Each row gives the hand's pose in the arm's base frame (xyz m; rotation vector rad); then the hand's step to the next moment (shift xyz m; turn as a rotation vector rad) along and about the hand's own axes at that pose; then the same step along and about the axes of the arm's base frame.
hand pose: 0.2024 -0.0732 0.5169 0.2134 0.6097 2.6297
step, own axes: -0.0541 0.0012 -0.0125 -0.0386 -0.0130 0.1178
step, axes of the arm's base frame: 0.0450 -0.0297 -0.0134 0.0678 0.0387 0.0972
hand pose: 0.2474 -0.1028 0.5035 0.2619 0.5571 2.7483
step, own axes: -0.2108 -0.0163 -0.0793 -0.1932 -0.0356 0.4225
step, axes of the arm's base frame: 0.1817 -0.0865 -0.1025 0.2910 0.1101 0.3468
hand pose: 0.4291 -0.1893 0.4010 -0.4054 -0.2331 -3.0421
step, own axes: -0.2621 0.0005 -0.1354 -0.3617 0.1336 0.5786
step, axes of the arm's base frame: 0.2180 -0.0106 -0.1985 0.5072 -0.0248 0.4749
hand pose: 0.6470 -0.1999 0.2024 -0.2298 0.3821 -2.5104
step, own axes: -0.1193 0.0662 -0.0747 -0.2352 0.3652 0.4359
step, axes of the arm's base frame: 0.1136 0.0327 -0.1011 0.4905 -0.2488 0.2760
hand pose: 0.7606 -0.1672 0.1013 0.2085 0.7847 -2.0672
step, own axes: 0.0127 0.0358 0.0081 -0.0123 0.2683 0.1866
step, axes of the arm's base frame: 0.0221 -0.0281 -0.0152 0.2466 -0.2126 0.0302
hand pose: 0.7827 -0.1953 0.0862 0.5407 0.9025 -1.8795
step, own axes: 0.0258 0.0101 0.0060 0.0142 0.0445 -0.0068
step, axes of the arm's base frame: -0.0026 -0.0221 -0.0176 0.0332 -0.0151 -0.0300
